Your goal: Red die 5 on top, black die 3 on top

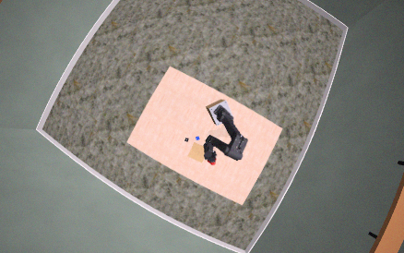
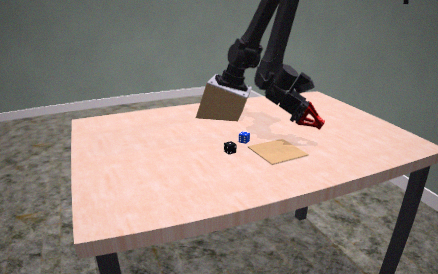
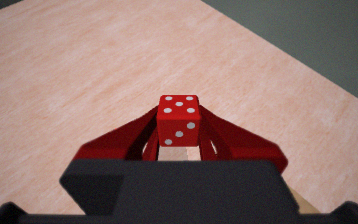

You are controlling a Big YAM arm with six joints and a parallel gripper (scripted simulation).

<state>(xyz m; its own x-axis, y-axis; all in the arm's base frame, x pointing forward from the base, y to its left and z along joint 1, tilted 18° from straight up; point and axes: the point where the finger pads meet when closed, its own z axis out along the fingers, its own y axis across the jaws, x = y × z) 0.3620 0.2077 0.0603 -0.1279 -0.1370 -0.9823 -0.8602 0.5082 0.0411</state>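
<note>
Now: the tan mat 20 mm ahead of my hand, 150 mm to the right of it and 80 mm below it. From my hand the other things lie so: red die (right at my hand); black die (300 mm to the right, 60 mm below); blue die (70 mm behind, 230 mm to the right, 60 mm below).
</note>
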